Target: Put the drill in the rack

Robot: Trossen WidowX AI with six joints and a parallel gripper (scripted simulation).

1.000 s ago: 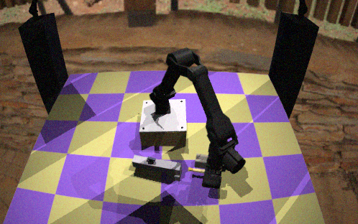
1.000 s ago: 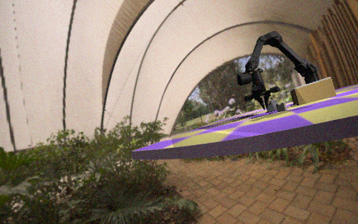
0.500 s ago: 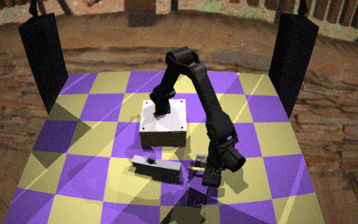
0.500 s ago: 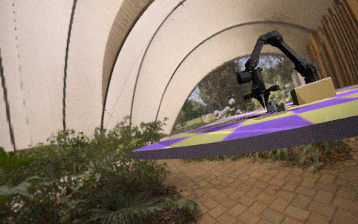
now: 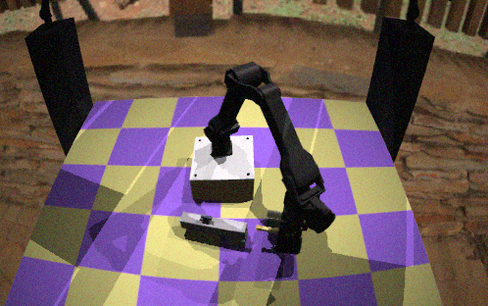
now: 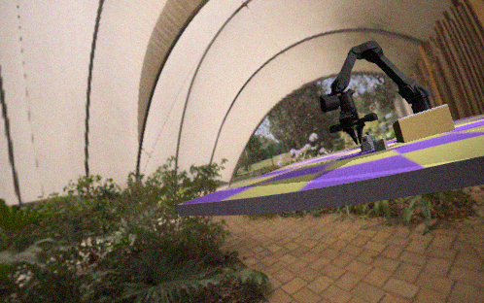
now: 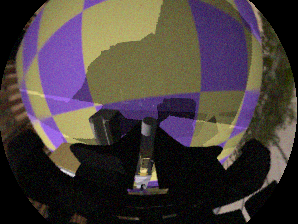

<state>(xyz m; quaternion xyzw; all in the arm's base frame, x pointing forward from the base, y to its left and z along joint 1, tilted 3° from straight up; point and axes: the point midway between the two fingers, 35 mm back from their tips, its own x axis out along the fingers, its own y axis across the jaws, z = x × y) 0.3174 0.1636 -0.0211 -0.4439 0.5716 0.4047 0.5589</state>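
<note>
The drill is 1 cm behind my gripper tip, 4 cm to the right of it and 3 cm above it. The rest, counted from my gripper tip: dark rack 8 cm behind, 1 cm to the right, 2 cm below; dark key 6 cm behind, 22 cm to the right, 1 cm above.
</note>
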